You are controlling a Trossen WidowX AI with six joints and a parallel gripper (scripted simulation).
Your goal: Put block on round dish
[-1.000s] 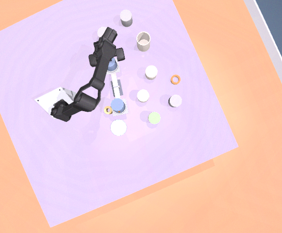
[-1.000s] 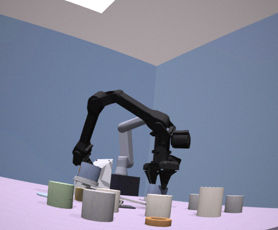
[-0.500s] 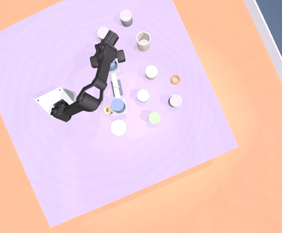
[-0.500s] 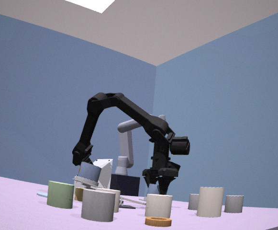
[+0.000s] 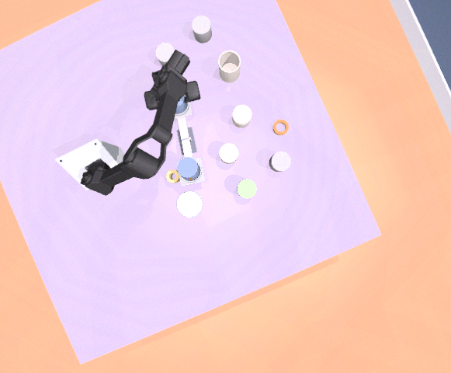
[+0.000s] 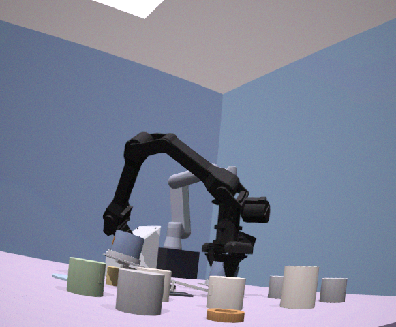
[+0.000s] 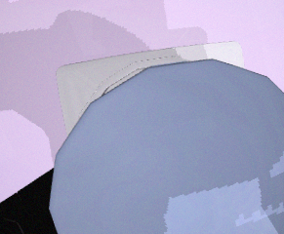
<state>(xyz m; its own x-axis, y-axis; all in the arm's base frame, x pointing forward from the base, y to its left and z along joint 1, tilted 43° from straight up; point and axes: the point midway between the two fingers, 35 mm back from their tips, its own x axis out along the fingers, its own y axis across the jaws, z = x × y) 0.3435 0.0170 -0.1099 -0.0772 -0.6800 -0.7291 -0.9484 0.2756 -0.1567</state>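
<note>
The white balance beam is 130 mm to the right of my gripper tip, 40 mm behind it and 20 mm below it. Round my gripper tip: pale teal block (10 mm below); then beige cup (230 mm ahead, 20 mm to the left); then yellow ring (230 mm to the right, 150 mm behind, 20 mm below).
</note>
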